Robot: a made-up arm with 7 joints.
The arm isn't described. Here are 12 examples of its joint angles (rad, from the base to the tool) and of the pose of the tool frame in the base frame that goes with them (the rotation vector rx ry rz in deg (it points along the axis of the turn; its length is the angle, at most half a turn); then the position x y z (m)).
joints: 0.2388 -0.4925 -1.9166 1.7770 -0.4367 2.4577 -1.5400
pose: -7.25 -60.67 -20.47 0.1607 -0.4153 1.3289
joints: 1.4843 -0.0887 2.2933 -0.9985 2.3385 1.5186 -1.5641
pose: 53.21 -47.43 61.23 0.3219 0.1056 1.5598
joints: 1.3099 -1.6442 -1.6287 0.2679 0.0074 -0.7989 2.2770
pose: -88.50 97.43 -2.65 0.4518 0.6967 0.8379
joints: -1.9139 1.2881 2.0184 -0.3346 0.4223 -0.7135 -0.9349
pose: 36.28 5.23 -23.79 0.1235 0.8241 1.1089
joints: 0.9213 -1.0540 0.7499 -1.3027 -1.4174 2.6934 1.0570
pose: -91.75 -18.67 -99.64 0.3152 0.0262 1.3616
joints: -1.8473 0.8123 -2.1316 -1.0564 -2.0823 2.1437 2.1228
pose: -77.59 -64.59 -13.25 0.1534 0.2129 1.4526
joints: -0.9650 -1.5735 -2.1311 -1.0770 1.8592 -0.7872 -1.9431
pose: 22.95 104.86 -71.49 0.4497 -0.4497 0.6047
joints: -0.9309 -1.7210 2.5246 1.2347 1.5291 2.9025 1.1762
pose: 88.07 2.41 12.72 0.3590 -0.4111 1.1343
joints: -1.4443 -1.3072 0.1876 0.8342 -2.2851 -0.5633 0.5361
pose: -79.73 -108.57 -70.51 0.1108 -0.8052 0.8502
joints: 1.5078 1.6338 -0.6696 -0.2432 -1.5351 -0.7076 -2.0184
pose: 160.38 11.49 -61.38 -0.0796 -0.8504 0.7008
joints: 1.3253 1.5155 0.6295 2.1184 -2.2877 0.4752 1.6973
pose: -115.22 1.07 -60.95 -0.3150 -0.1882 1.1749
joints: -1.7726 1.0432 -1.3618 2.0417 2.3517 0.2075 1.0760
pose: -104.78 -69.52 -56.61 -0.4495 0.2115 1.1452
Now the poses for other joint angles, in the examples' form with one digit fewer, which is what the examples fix.
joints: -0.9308 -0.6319 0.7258 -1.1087 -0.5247 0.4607 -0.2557
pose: -104.3 109.1 -33.2 -0.234 -0.254 1.539
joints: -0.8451 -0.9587 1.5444 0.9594 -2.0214 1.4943 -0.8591
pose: 74.9 -48.4 25.8 0.473 -0.213 1.399
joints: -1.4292 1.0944 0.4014 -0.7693 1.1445 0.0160 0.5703
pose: 112.5 -21.5 17.8 -0.258 0.780 0.991
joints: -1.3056 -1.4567 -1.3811 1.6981 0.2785 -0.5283 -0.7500
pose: 35.2 -1.3 83.7 -0.429 -0.464 0.842
